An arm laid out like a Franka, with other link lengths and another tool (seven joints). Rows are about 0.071 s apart.
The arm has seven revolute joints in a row. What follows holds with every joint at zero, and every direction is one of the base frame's. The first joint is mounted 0.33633 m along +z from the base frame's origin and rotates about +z. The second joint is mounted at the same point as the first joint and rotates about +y. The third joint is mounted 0.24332 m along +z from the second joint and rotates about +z. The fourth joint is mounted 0.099 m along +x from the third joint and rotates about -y. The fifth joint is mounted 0.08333 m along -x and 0.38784 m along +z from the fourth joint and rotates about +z. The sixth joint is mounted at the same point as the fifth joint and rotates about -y. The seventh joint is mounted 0.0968 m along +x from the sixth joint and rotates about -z. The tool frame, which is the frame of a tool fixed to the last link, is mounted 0.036 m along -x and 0.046 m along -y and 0.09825 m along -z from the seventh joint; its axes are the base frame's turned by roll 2.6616, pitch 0 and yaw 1.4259 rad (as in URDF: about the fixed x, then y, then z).
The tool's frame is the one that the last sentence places.
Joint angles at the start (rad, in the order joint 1, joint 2, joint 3, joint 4, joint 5, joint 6, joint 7):
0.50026 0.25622 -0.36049 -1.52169 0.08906 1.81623 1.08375
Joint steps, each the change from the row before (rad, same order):
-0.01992 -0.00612 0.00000 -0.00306 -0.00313 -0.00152 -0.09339
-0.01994 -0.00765 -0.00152 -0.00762 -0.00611 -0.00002 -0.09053
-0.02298 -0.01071 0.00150 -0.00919 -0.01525 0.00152 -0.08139
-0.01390 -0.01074 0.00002 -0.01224 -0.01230 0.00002 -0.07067
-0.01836 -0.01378 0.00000 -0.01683 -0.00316 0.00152 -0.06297
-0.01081 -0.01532 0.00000 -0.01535 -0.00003 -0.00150 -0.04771
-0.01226 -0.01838 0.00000 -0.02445 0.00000 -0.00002 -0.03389
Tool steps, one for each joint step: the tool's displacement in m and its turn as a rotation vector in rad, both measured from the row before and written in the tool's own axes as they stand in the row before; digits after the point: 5 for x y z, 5 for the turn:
-0.00712 0.01555 0.00579 -0.00228 0.03433 -0.06540
-0.00922 0.01535 0.00680 -0.00413 0.02990 -0.06318
-0.01097 0.01543 0.00575 -0.01121 0.02465 -0.05774
-0.00952 0.00983 0.00437 -0.00580 0.02051 -0.05547
-0.01173 0.00973 0.00490 0.00232 0.01872 -0.03985
-0.00887 0.00583 0.00129 0.00526 0.01753 -0.03101
-0.01033 0.00372 0.00277 0.00931 0.00823 -0.01815

